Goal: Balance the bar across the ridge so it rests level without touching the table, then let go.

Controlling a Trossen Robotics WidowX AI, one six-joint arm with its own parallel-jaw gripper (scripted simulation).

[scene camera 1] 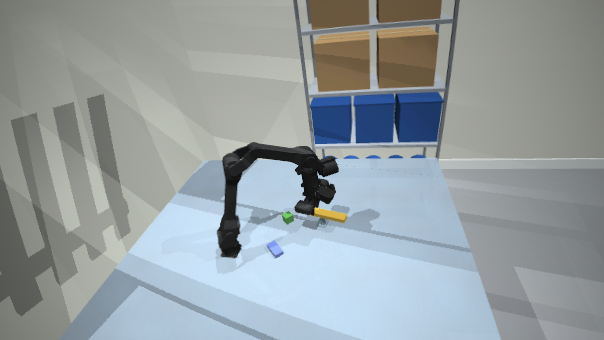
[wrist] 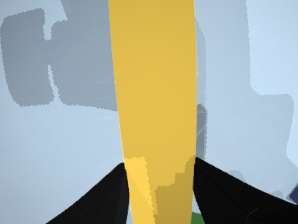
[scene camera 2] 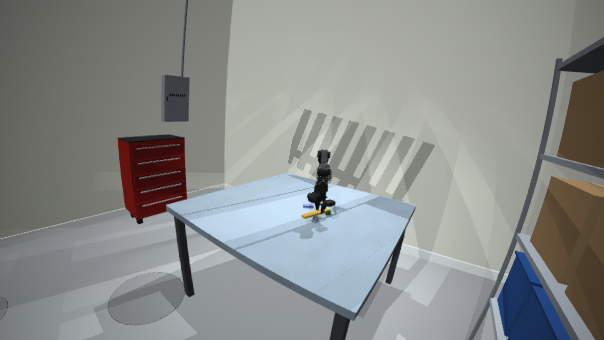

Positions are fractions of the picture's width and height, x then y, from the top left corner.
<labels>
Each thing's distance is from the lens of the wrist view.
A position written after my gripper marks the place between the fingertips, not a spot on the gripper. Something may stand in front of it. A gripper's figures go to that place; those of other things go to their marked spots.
my gripper (wrist: 0.54, 0.75): 0.10 m
yellow bar (wrist: 0.52, 0.25): 0.07 m
</labels>
